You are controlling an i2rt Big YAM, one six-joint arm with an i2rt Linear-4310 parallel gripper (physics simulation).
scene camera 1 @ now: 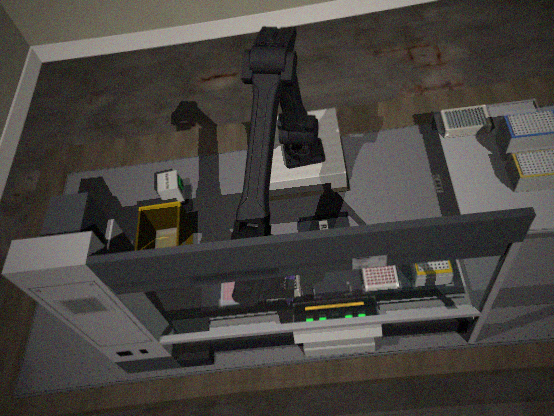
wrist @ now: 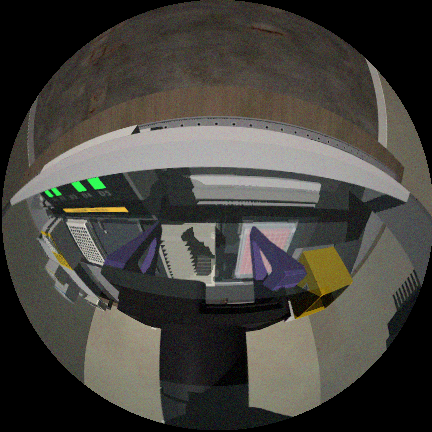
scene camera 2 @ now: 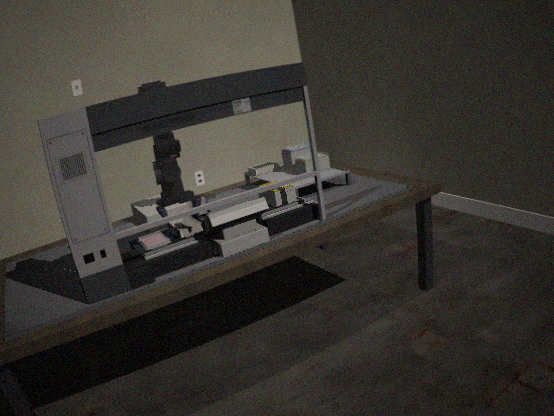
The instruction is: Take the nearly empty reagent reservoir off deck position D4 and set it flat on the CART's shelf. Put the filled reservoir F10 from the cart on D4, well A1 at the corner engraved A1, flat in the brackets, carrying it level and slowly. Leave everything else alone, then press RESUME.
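Pixels of known places: gripper, fingertip midpoint: [scene camera 1: 269, 303] [wrist: 205, 227] [scene camera 2: 184, 225]; arm's base, link origin: [scene camera 1: 304, 154].
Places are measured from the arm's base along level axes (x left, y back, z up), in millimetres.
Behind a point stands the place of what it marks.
Note:
My gripper [scene camera 2: 180, 209] [wrist: 206, 228] {x -164, y -491, z 48 mm} is open and empty, its purple fingers above the deck. In the wrist view, a pale ribbed reservoir [wrist: 175, 242] lies below and between the fingers, partly covered by the arm's shadow; its pale end [scene camera 1: 297, 286] shows under the beam in scene camera 1. Its position label is not readable. The cart [scene camera 1: 477, 182] {x 447, y -222, z 0 mm} [scene camera 2: 334, 175] {x 562, y -409, z 3 mm} stands at the right. A white-rimmed reservoir with dark grooves [scene camera 1: 464, 121] {x 478, y -16, z 22 mm} [scene camera 2: 263, 168] {x 455, y -48, z 26 mm} is at its back left corner. A dark box with a partly hidden label starting with R [scene camera 1: 323, 225] {x 13, y -233, z -53 mm} stands behind the beam.
A long beam [scene camera 1: 320, 245] {x -27, y -602, z 467 mm} [scene camera 2: 200, 100] {x -78, y -598, z 430 mm} spans the deck. A pink plate [scene camera 1: 227, 293] [scene camera 2: 154, 241] [wrist: 280, 240] sits beside the pale reservoir. A red-dotted plate [scene camera 1: 380, 278] and yellow-rimmed box [scene camera 1: 433, 272] are further right. A yellow bin [scene camera 1: 158, 225] {x -467, y -145, z -20 mm} [wrist: 327, 270] stands left. Blue-rimmed [scene camera 1: 531, 131] {x 587, y -161, z 97 mm} and yellow-rimmed racks [scene camera 1: 535, 172] {x 559, y -273, z 70 mm} are on the cart.

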